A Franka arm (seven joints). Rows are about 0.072 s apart.
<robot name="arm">
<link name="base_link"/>
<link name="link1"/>
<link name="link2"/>
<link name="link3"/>
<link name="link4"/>
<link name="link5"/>
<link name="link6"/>
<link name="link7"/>
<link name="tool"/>
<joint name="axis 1" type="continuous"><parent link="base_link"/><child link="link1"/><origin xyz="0.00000 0.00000 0.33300"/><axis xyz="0 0 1"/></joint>
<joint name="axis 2" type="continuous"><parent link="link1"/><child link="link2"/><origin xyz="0.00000 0.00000 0.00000"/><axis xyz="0 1 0"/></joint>
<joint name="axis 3" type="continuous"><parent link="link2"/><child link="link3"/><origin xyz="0.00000 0.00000 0.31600"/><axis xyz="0 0 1"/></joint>
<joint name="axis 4" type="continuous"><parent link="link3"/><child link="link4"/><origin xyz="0.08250 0.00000 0.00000"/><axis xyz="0 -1 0"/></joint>
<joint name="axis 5" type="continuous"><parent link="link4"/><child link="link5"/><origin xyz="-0.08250 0.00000 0.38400"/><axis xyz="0 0 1"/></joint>
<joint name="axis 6" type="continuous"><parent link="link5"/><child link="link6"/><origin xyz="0.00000 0.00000 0.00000"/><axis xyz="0 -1 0"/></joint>
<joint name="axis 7" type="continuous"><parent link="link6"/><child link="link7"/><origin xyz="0.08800 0.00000 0.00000"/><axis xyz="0 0 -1"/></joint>
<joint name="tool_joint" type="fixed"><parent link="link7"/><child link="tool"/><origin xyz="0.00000 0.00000 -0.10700" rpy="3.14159 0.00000 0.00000"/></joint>
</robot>
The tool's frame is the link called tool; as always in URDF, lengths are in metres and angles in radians. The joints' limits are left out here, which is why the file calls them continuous.
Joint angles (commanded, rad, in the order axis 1, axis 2, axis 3, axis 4, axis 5, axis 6, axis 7), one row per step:
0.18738, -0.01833, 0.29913, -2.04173, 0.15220, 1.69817, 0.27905
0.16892, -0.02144, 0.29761, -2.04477, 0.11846, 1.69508, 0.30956
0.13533, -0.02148, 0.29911, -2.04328, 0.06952, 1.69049, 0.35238
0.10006, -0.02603, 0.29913, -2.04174, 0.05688, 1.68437, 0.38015
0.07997, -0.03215, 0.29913, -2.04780, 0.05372, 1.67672, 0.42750
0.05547, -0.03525, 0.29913, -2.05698, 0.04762, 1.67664, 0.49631
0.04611, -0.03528, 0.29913, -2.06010, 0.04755, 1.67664, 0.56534
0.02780, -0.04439, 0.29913, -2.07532, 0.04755, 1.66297, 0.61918
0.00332, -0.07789, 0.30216, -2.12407, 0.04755, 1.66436, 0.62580
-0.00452, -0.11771, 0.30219, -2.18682, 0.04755, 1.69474, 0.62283
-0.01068, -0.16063, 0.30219, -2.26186, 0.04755, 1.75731, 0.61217
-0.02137, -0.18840, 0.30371, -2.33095, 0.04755, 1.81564, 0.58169
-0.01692, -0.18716, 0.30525, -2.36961, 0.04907, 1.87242, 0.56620
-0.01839, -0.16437, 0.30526, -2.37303, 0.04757, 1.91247, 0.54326
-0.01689, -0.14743, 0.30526, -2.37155, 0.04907, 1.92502, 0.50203
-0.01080, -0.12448, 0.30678, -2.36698, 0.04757, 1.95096, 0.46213
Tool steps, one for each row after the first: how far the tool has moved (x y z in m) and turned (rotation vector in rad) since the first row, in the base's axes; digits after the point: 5 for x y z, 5 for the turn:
0.00491, -0.01231, -0.00033, -0.03946, -0.01235, -0.03352
0.01385, -0.03114, -0.00026, -0.09440, -0.03115, -0.08422
0.02088, -0.04866, 0.00224, -0.11547, -0.03647, -0.13987
0.02218, -0.05918, 0.00219, -0.13916, -0.03269, -0.20244
0.02471, -0.07193, -0.00029, -0.17129, -0.03187, -0.28870
0.02571, -0.07656, -0.00161, -0.19629, -0.03176, -0.36268
0.02302, -0.08688, -0.00440, -0.22740, -0.01638, -0.42924
0.01297, -0.10060, -0.00945, -0.24672, -0.00602, -0.45638
0.00053, -0.10821, -0.01661, -0.25381, -0.01587, -0.46476
-0.01147, -0.11535, -0.02652, -0.24833, -0.04607, -0.46790
-0.02172, -0.12377, -0.04078, -0.23967, -0.06161, -0.45332
-0.02543, -0.12309, -0.05447, -0.22651, -0.07619, -0.43689
-0.02035, -0.12285, -0.06331, -0.20832, -0.08597, -0.41707
-0.01811, -0.12156, -0.06918, -0.19114, -0.07951, -0.37698
-0.01406, -0.11710, -0.07574, -0.17020, -0.08397, -0.33123

